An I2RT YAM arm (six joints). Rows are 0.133 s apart.
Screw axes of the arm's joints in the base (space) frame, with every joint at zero. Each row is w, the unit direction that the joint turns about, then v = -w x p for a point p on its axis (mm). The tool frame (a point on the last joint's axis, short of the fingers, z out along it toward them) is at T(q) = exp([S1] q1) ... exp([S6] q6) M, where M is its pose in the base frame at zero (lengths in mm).
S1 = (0, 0, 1, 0, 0, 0)
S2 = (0, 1, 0, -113.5, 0, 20)
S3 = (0, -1, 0, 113.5, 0, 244)
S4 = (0, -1, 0, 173.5, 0, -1)
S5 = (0, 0, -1, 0, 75, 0)
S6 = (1, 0, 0, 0, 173.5, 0)
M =
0 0 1 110.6
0 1 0 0
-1 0 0 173.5
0 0 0 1
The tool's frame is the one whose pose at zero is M.
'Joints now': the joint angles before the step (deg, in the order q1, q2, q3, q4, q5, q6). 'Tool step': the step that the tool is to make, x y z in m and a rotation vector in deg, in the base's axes. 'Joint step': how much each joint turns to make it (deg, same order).
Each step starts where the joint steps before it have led.
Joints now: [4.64 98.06 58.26 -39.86 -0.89 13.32]
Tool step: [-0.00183 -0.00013 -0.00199 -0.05 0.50 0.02]
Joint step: [0.00 0.00 -0.46 -0.04 0.01 -0.02]
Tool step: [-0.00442 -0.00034 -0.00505 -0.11 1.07 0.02]
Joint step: [0.01 0.00 -1.20 0.13 0.02 -0.02]
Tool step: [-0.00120 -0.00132 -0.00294 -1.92 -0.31 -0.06]
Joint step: [0.00 0.00 -0.77 0.92 1.92 -0.24]
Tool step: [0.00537 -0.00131 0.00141 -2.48 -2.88 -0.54]
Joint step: [-0.01 0.00 0.11 2.56 2.76 0.04]
